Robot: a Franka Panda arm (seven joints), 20 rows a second.
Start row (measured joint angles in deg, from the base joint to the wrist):
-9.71 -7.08 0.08 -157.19 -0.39 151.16 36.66
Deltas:
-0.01 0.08 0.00 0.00 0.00 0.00 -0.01
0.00 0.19 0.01 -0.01 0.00 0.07 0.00
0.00 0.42 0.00 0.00 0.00 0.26 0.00
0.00 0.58 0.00 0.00 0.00 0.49 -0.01
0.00 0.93 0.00 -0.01 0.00 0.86 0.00
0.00 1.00 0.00 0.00 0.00 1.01 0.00
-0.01 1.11 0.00 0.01 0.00 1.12 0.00
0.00 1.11 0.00 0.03 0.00 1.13 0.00
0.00 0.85 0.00 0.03 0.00 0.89 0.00
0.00 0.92 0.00 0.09 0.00 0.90 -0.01
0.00 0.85 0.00 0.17 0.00 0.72 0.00
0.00 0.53 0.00 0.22 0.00 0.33 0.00
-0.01 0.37 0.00 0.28 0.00 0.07 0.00
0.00 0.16 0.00 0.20 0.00 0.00 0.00
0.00 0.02 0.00 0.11 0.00 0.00 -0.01
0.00 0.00 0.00 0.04 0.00 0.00 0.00
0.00 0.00 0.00 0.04 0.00 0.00 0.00
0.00 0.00 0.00 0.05 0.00 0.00 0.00
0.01 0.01 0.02 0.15 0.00 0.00 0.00
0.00 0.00 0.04 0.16 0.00 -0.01 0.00
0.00 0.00 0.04 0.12 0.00 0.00 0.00
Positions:
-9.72 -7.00 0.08 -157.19 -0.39 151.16 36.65
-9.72 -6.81 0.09 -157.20 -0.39 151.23 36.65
-9.72 -6.39 0.09 -157.20 -0.39 151.49 36.65
-9.72 -5.81 0.09 -157.20 -0.39 151.98 36.64
-9.72 -4.88 0.09 -157.21 -0.39 152.84 36.64
-9.72 -3.88 0.09 -157.21 -0.39 153.85 36.64
-9.73 -2.77 0.09 -157.20 -0.39 154.97 36.64
-9.73 -1.66 0.09 -157.17 -0.39 156.10 36.64
-9.73 -0.81 0.09 -157.14 -0.39 156.99 36.64
-9.73 0.11 0.09 -157.05 -0.39 157.89 36.63
-9.73 0.96 0.09 -156.88 -0.39 158.61 36.63
-9.73 1.49 0.09 -156.66 -0.39 158.94 36.63
-9.74 1.86 0.09 -156.38 -0.39 159.01 36.63
-9.74 2.02 0.09 -156.18 -0.39 159.01 36.63
-9.74 2.04 0.09 -156.07 -0.39 159.01 36.62
-9.74 2.04 0.09 -156.03 -0.39 159.01 36.62
-9.74 2.04 0.09 -155.99 -0.39 159.01 36.62
-9.74 2.04 0.09 -155.94 -0.39 159.01 36.62
-9.73 2.05 0.11 -155.79 -0.39 159.01 36.62
-9.73 2.05 0.15 -155.63 -0.39 159.00 36.62
-9.73 2.05 0.19 -155.51 -0.39 159.00 36.62

